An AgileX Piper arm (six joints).
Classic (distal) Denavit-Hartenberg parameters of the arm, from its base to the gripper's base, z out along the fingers. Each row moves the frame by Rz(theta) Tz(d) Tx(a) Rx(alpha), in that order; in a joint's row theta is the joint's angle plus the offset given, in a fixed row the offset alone. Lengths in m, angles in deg.
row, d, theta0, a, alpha
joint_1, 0.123, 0, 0, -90
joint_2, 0, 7.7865, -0.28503, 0
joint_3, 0, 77.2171, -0.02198, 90
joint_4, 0.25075, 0, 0, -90
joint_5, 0, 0, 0, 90
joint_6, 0.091, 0, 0, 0
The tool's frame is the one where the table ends.
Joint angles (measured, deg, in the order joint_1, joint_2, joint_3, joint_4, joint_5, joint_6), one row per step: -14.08, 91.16, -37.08, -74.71, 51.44, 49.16; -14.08, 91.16, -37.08, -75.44, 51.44, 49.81; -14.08, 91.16, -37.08, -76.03, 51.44, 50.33; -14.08, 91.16, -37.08, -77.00, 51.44, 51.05; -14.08, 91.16, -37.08, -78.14, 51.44, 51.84; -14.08, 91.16, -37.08, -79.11, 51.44, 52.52
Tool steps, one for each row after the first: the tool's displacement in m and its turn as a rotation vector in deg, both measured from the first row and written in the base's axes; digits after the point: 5 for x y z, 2 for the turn. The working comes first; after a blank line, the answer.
Tool pose at each row, in the base's axes (x y z in m, rotation vector in deg; the steps are taken from these numbers as rounded here): 0.22398, -0.12694, 0.17432, 9.91, 154.87, -76.09; 0.22457, -0.12733, 0.17489, 9.90, 154.20, -76.43; 0.22505, -0.12764, 0.17536, 9.88, 153.66, -76.70; 0.22584, -0.12812, 0.17613, 9.66, 152.83, -77.16; 0.22678, -0.12867, 0.17703, 9.33, 151.87, -77.70; 0.22758, -0.12912, 0.17781, 9.05, 151.06, -78.13

0.00059, -0.00039, 0.00057, -0.42, -0.40, 0.16; 0.00107, -0.00070, 0.00104, -0.76, -0.72, 0.29; 0.00186, -0.00118, 0.00181, -1.32, -1.14, 0.60; 0.00280, -0.00173, 0.00271, -1.98, -1.60, 1.00; 0.00360, -0.00218, 0.00349, -2.52, -2.00, 1.35
